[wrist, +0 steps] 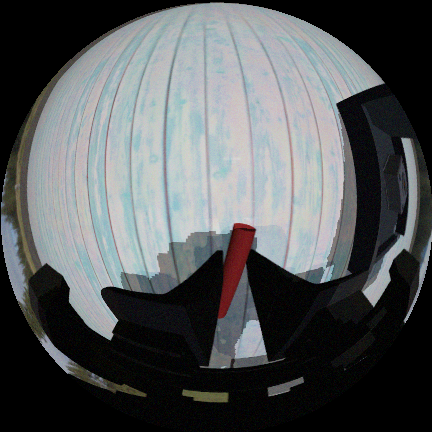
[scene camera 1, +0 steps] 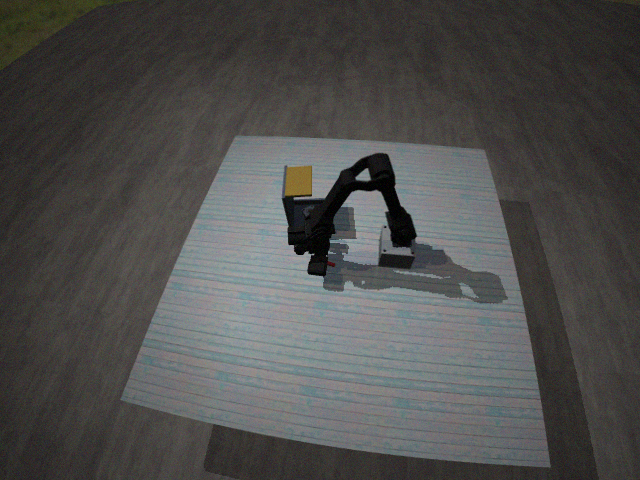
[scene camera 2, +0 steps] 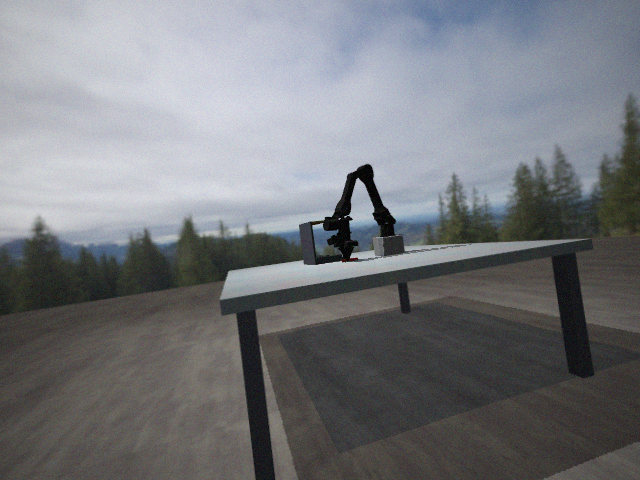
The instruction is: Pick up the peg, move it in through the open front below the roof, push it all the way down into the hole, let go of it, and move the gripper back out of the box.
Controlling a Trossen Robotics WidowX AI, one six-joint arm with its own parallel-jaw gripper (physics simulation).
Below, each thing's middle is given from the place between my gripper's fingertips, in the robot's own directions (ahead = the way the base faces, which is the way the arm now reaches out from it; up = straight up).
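Labels:
My hand is 1 cm below the red peg [wrist: 241, 237], 2 cm past it and 1 cm to the right of it. The yellow roof [scene camera 1: 298, 179] sits 22 cm above my hand, 7 cm ahead of it and 20 cm to the right of it, while the box [scene camera 1: 289, 203] is 11 cm above my hand, 4 cm ahead of it and 20 cm to the right of it.

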